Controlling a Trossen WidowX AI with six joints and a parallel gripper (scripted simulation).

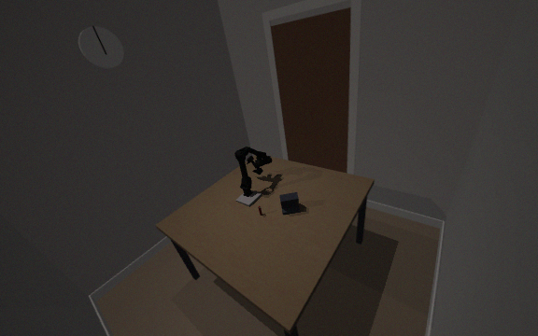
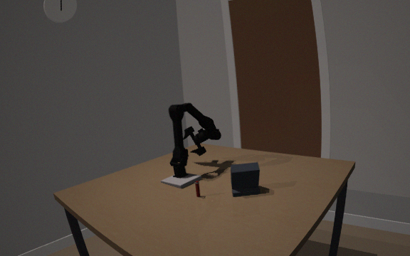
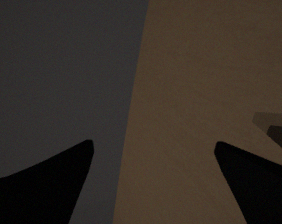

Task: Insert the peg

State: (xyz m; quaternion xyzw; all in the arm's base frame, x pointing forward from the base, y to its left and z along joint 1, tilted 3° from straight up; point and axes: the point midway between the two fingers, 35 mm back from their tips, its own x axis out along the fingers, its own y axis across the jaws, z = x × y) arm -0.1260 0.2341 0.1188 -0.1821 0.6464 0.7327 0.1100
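My gripper tip is 42 cm short of the red peg, 36 cm to the left of it and 6 cm above it. Round my gripper tip: dark sloped panel block (58 cm ahead, 20 cm to the right, 4 cm below).
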